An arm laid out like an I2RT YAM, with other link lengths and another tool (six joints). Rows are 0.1 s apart.
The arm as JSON. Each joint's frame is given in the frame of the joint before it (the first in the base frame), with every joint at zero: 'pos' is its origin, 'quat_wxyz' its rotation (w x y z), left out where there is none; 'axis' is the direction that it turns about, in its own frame. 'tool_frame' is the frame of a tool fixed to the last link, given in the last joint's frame.
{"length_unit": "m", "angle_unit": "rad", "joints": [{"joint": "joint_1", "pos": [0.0, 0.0, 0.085], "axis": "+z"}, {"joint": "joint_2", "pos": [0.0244, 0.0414, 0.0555], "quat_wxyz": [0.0, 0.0, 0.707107, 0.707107], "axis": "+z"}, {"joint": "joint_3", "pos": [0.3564, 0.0, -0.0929], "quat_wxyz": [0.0, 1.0, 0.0, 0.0], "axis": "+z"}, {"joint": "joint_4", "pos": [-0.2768, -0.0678, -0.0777], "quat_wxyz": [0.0, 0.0, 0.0, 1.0], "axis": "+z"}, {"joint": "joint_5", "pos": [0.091, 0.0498, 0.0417], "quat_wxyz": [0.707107, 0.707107, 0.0, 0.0], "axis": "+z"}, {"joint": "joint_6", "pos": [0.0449, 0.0, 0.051], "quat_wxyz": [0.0, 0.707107, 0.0, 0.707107], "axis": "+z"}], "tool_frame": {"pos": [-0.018, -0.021, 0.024], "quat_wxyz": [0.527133, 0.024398, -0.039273, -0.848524]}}
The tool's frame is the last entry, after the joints.
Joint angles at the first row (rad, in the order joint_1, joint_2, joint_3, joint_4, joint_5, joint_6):
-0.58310, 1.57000, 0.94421, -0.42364, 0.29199, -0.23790
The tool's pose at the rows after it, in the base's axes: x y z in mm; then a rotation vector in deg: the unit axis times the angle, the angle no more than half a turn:
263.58, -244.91, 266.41, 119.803, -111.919, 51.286
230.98, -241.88, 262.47, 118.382, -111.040, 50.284
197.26, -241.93, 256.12, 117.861, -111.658, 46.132
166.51, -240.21, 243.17, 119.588, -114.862, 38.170
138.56, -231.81, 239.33, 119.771, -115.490, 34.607
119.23, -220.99, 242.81, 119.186, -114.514, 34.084
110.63, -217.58, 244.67, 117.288, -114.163, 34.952
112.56, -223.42, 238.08, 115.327, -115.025, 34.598
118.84, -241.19, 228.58, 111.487, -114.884, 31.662
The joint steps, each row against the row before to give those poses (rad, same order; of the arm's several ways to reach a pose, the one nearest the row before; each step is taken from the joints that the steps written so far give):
-0.02818, -0.07400, -0.07451, -0.00288, -0.01390, -0.03077
-0.05136, -0.07364, -0.08037, 0.01177, 0.00642, -0.04898
-0.07551, -0.05621, -0.05430, -0.03280, -0.01653, -0.05775
-0.08385, -0.02482, -0.03220, -0.08012, -0.05376, -0.05105
-0.06474, -0.06016, -0.04300, -0.04715, -0.01633, -0.05572
-0.03517, -0.07304, -0.03131, -0.03448, 0.00707, -0.04031
-0.01599, -0.03441, -0.01815, 0.00379, 0.01737, -0.00747
-0.00070, 0.03205, -0.00925, 0.03865, 0.01858, 0.02054
-0.00290, 0.08956, 0.01500, 0.05316, 0.06520, 0.02068

